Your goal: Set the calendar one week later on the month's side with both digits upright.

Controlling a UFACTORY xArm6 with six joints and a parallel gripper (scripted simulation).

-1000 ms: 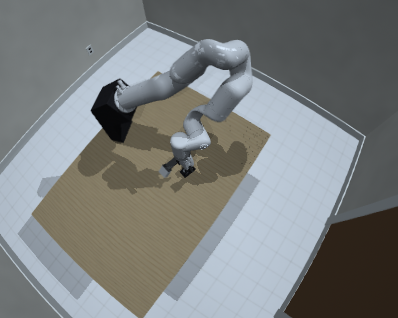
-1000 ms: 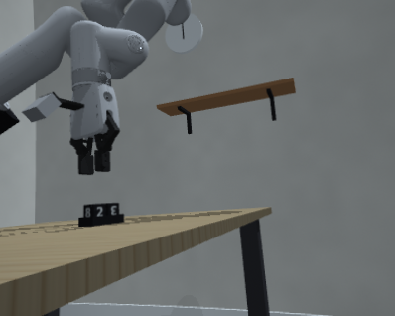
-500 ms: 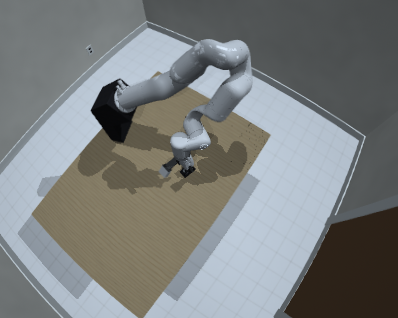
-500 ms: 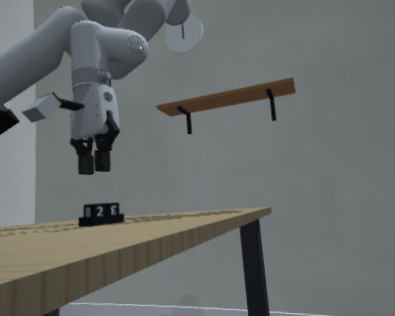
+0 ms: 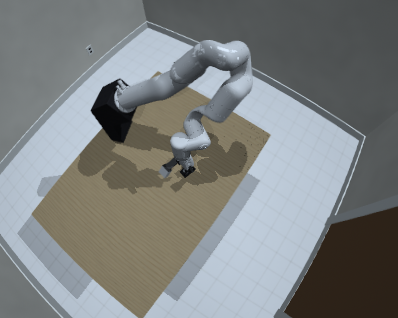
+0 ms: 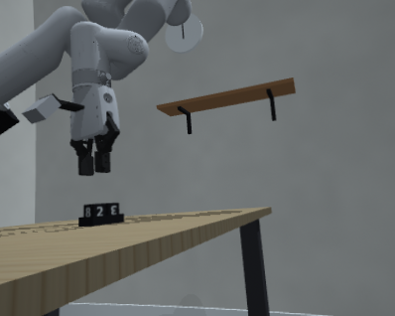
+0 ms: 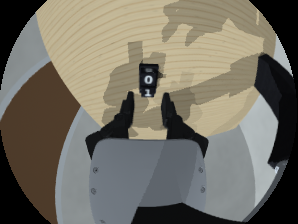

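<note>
Right now my hand is 90 mm above the black cube and 30 mm to the right of it. Also, from my hand: black calendar tray (110 mm below, 20 mm to the left).
</note>
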